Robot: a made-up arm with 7 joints.
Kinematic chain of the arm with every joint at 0, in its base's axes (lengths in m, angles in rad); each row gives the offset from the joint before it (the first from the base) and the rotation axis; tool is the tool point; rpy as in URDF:
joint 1: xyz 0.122 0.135 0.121 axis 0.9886 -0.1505 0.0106
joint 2: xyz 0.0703 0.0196 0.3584 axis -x
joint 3: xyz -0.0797 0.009 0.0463 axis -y
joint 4: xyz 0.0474 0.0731 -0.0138 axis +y
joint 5: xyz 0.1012 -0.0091 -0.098 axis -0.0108 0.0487 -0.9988
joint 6: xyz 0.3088 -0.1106 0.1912 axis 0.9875 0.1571 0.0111
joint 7: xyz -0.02 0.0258 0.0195 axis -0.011 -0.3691 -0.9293
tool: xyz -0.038 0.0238 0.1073 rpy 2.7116 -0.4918 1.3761
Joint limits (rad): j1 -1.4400..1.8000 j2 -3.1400..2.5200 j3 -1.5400..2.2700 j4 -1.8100..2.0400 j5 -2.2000..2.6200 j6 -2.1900..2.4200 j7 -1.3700..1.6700
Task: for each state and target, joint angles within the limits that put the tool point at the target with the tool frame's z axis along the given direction. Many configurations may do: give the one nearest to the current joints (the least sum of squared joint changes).
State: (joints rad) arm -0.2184 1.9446 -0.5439 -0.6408 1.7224 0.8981 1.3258
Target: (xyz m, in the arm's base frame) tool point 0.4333 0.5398 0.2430 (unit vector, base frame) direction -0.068 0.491 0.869
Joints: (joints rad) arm -0.4409 2.5200 -0.3051 -0.1682 0.8855 0.5843 1.6700
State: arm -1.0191 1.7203 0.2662 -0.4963 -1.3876 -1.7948 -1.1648
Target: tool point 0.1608 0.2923 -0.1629 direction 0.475 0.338 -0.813
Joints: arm -1.3637 1.3137 0.5474 -0.6637 -1.3580 -1.8598 -0.7369
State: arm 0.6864 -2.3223 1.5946 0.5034 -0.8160 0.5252 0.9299
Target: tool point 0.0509 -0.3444 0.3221 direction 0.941 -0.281 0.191
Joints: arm -0.1623 -2.3078 1.6782 0.5320 -0.7684 0.8470 1.5053
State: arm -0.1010 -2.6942 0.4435 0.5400 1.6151 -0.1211 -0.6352
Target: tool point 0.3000 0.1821 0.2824 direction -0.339 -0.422 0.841
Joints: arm 0.6639 -2.7054 0.2820 0.7185 1.5741 -0.2763 -0.9748
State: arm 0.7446 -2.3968 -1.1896 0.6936 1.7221 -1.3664 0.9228
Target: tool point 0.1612 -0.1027 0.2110 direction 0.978 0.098 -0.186
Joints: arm 1.2342 -2.3113 -0.9932 1.1981 2.6076 -1.4822 1.1578
